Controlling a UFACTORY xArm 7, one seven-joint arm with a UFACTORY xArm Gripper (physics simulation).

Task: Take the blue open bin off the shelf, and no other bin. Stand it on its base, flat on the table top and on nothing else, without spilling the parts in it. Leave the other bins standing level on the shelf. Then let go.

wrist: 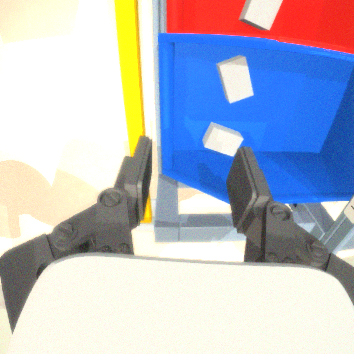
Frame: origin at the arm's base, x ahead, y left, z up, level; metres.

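Where they show: gripper, fingertip midpoint: (191, 159).
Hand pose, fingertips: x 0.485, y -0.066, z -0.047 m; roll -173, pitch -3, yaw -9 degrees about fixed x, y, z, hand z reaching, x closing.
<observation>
Each offset is from my fingertips to the top centre of the thing. "*": to the spot under its first point.
The blue open bin @(0.066 m ahead, 0.010 m left, 0.005 m up) (295, 105) stands on the grey shelf @(* 0.005 m ahead, 0.057 m right, 0.008 m up) (200, 227) at the right of the wrist view, with two light grey blocks in it, one @(0.040 m ahead, 0.034 m left, 0.052 m down) (236, 80) farther up and one @(0.032 m ahead, 0.018 m right, 0.052 m down) (223, 139) lower down. My gripper (191, 159) is open, with nothing held. Its fingers are at the bin's near left corner in the view: the left finger is left of the bin's left wall, and the right finger overlaps the bin's lower edge. How far the fingertips are above the rim I cannot tell.
A red bin @(* 0.022 m ahead, 0.077 m left, 0.067 m down) (210, 17) with a light grey block @(* 0.054 m ahead, 0.079 m left, 0.052 m down) (261, 12) stands right beside the blue bin, at the top. A yellow strip @(* 0.032 m back, 0.049 m left, 0.011 m down) (128, 75) runs along the shelf's left side. Grey shelf struts @(* 0.105 m ahead, 0.050 m right, 0.025 m up) (337, 225) show at the lower right.
</observation>
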